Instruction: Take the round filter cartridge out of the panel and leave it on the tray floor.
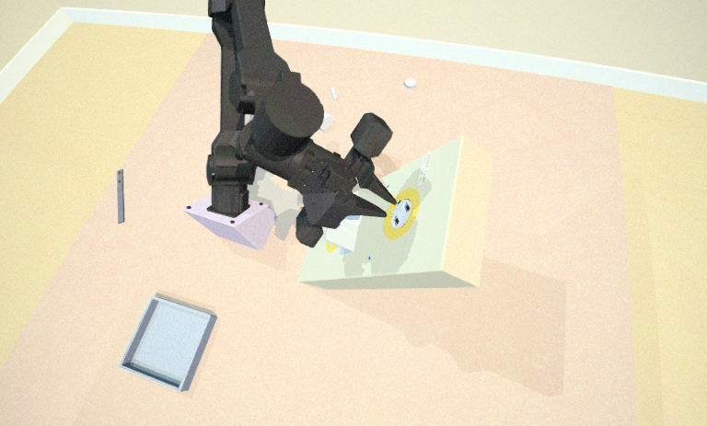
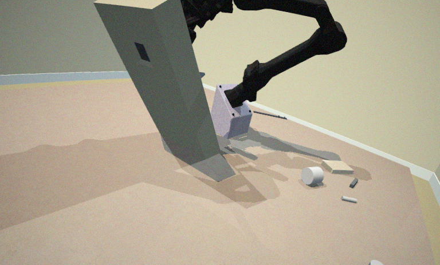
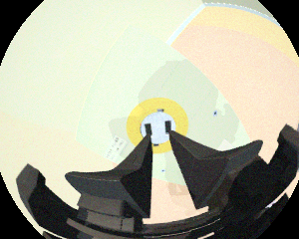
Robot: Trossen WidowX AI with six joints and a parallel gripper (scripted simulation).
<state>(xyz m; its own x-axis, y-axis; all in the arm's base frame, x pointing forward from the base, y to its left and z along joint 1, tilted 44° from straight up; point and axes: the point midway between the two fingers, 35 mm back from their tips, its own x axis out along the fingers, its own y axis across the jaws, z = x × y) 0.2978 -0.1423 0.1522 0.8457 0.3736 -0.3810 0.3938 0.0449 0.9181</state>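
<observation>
The round filter cartridge lies 30 mm ahead of my gripper tip and 20 mm below it. Also, from my gripper tip: small grey bar: 440 mm to the left, 380 mm behind, 290 mm below; then tan block: 440 mm behind, 380 mm to the left, 290 mm below; then grey tray: 400 mm behind, 290 mm to the right, 280 mm below.
</observation>
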